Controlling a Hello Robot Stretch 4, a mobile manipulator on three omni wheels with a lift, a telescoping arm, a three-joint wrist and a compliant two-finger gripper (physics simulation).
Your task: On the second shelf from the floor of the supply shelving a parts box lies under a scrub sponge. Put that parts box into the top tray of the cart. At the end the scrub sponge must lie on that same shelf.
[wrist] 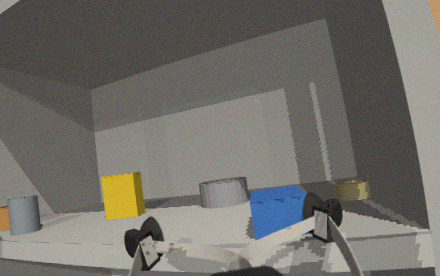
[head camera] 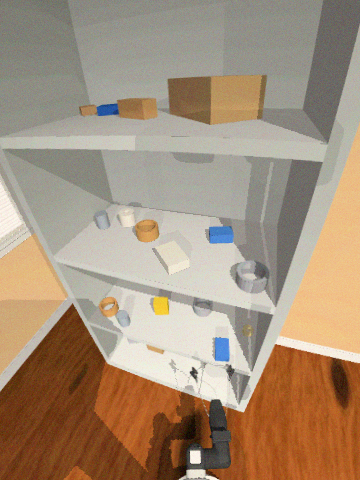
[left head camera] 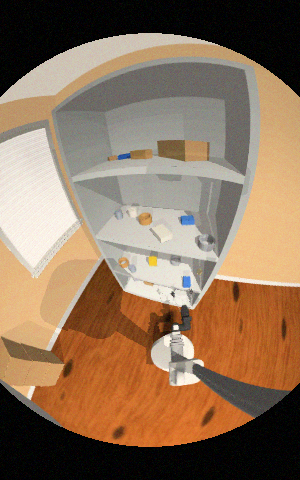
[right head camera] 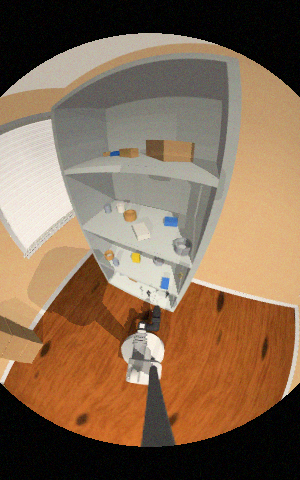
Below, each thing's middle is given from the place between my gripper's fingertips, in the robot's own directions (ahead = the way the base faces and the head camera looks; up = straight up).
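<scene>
My gripper: 10 mm below the yellow scrub sponge [wrist: 123, 196], 310 mm short of it, 230 mm to the right of it. Cream box [head camera: 171, 256], from my hand: 200 mm ahead, 140 mm to the left, 450 mm above.
</scene>
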